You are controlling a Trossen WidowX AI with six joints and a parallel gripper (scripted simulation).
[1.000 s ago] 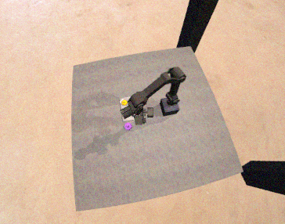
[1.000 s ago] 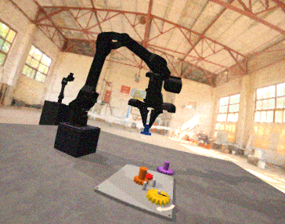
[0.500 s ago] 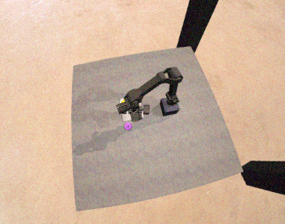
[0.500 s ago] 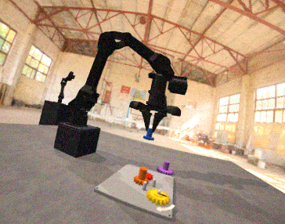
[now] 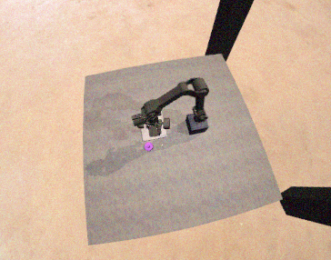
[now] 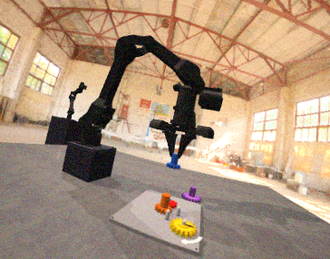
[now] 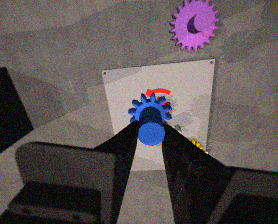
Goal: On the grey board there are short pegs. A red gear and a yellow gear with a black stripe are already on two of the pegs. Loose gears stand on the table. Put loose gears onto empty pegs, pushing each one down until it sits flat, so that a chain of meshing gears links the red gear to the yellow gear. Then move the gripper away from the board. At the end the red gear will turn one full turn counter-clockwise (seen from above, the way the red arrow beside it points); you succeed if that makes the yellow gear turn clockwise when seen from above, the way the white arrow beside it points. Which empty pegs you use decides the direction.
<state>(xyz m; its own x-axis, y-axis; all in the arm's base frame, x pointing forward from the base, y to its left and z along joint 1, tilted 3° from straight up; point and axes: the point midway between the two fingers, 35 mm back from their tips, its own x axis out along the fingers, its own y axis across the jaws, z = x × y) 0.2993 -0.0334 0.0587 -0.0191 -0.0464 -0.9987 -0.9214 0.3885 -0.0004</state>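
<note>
The orange gear is 7 cm to the right of my gripper tip and 11 cm below it. Also, from my gripper tip: red gear 1 cm ahead, 4 cm to the right, 11 cm below; then blue gear 1 cm below; then red arrow 1 cm ahead, 1 cm to the right, 12 cm below.
</note>
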